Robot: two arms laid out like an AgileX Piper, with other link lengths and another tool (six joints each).
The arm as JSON. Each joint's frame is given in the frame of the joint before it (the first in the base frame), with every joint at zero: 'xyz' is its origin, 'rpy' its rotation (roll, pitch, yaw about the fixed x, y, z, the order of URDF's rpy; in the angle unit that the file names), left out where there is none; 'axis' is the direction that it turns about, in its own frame. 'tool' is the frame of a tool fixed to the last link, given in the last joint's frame.
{
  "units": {
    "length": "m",
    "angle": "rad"
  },
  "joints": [
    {
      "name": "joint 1",
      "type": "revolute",
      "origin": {
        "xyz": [
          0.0,
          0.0,
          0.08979
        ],
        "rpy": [
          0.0,
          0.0,
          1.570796
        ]
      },
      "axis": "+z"
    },
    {
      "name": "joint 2",
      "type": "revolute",
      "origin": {
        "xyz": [
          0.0,
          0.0,
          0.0
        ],
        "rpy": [
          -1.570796,
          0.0,
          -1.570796
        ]
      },
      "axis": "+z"
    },
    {
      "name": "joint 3",
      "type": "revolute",
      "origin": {
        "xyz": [
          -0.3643,
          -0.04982,
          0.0
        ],
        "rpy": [
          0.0,
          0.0,
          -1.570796
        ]
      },
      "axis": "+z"
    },
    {
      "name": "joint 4",
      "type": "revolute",
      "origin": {
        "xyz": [
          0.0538,
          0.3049,
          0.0
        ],
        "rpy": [
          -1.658,
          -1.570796,
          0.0
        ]
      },
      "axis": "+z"
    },
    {
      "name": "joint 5",
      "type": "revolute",
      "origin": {
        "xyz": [
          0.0,
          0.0,
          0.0
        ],
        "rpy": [
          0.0,
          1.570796,
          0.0
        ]
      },
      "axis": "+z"
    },
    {
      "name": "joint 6",
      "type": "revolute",
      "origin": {
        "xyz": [
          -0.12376,
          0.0,
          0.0
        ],
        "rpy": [
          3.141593,
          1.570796,
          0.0
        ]
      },
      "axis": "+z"
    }
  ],
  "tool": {
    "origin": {
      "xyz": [
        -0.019,
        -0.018,
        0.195
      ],
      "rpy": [
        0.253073,
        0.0,
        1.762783
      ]
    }
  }
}
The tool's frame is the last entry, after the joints.
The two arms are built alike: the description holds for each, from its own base.
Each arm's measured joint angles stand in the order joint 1, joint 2, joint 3, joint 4, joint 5, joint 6.
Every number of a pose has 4 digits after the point. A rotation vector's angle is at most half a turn.
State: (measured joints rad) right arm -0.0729 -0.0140 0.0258 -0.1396 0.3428 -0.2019; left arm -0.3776 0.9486 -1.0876 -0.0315 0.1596 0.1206
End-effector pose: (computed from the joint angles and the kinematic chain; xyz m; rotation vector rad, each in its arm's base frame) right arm 0.2518 -0.0095 0.1116 0.1463 1.8021 -0.4244; left arm 0.4143 -0.1474 0.5512 0.6986 1.4192 -0.2633
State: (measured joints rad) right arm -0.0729 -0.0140 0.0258 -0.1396 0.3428 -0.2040; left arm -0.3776 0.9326 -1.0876 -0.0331 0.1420 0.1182
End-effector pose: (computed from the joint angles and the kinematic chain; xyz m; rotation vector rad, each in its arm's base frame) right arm 0.2518 -0.0094 0.1116 0.1444 1.8019 -0.4259; left arm 0.4067 -0.1442 0.5637 0.6867 1.3874 -0.2632
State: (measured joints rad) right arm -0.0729 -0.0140 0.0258 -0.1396 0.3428 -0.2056; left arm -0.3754 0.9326 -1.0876 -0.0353 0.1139 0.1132
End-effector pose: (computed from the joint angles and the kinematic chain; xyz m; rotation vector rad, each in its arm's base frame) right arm 0.2518 -0.0094 0.1116 0.1429 1.8017 -0.4270; left arm 0.4057 -0.1424 0.5724 0.6723 1.3621 -0.2644
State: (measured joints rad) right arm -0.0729 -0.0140 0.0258 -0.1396 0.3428 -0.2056; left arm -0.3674 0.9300 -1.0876 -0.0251 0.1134 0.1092
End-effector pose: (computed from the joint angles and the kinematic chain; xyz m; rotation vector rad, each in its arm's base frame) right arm 0.2518 -0.0094 0.1116 0.1429 1.8017 -0.4270; left arm 0.4057 -0.1384 0.5737 0.6693 1.3612 -0.2516
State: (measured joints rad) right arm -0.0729 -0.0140 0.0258 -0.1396 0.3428 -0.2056; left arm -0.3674 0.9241 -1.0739 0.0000 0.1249 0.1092
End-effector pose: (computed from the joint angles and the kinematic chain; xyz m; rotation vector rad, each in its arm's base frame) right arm 0.2518 -0.0094 0.1116 0.1429 1.8017 -0.4270; left arm 0.4057 -0.1380 0.5647 0.6895 1.3779 -0.2305
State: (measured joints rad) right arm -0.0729 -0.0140 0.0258 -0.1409 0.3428 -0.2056; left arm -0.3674 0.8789 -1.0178 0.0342 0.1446 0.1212
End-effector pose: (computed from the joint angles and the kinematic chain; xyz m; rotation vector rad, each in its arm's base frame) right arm 0.2518 -0.0095 0.1115 0.1420 1.8015 -0.4282; left arm 0.3949 -0.1332 0.5442 0.7267 1.4029 -0.1915
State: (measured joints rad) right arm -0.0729 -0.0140 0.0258 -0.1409 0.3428 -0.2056; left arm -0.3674 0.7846 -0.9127 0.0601 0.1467 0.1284
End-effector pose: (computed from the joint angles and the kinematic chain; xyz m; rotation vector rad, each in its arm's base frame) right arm 0.2518 -0.0095 0.1115 0.1420 1.8015 -0.4282; left arm 0.3698 -0.1229 0.5179 0.7509 1.4117 -0.1626
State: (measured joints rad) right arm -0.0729 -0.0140 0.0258 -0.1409 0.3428 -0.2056; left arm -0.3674 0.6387 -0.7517 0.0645 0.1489 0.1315
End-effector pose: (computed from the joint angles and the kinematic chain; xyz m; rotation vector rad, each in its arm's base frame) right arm 0.2518 -0.0095 0.1115 0.1420 1.8015 -0.4282; left arm 0.3343 -0.1092 0.4726 0.7610 1.4273 -0.1579
